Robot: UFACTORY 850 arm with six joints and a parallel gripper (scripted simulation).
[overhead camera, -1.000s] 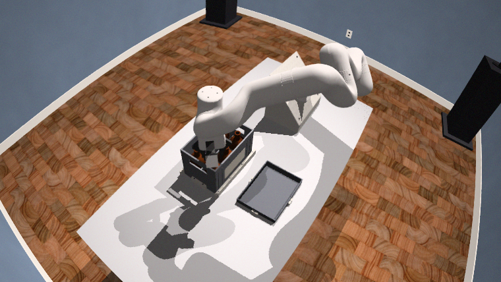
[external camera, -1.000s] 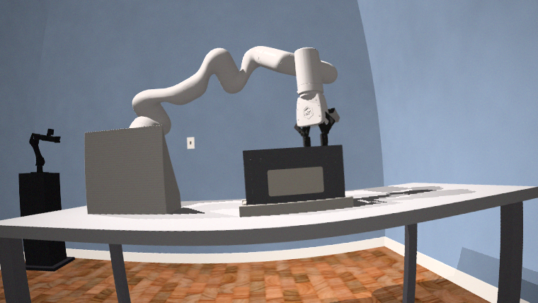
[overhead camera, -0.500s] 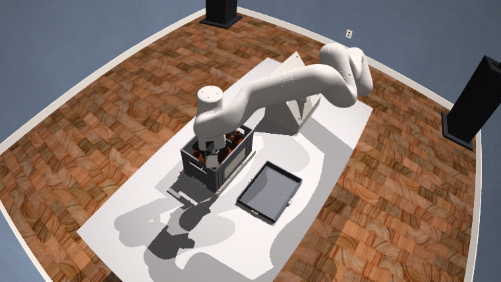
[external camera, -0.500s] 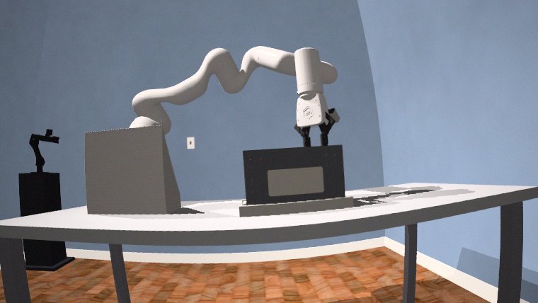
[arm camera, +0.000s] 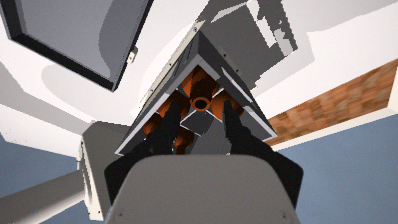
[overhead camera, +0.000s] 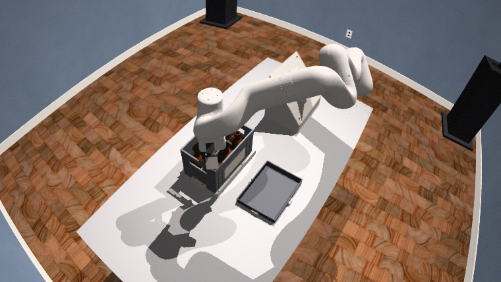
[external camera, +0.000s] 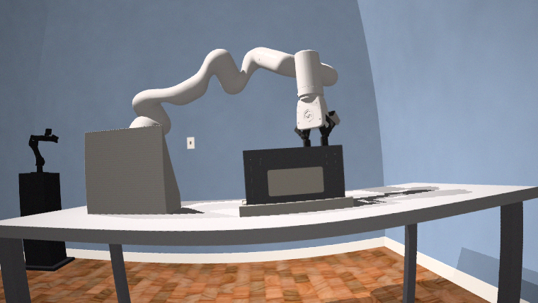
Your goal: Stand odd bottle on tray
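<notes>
The bottle lies 10 cm below my hand. From my hand the other things lie so: dark grey crate: 9 cm behind, 3 cm to the right, 11 cm below; dark tray: 7 cm behind, 24 cm to the left, 18 cm below.
</notes>
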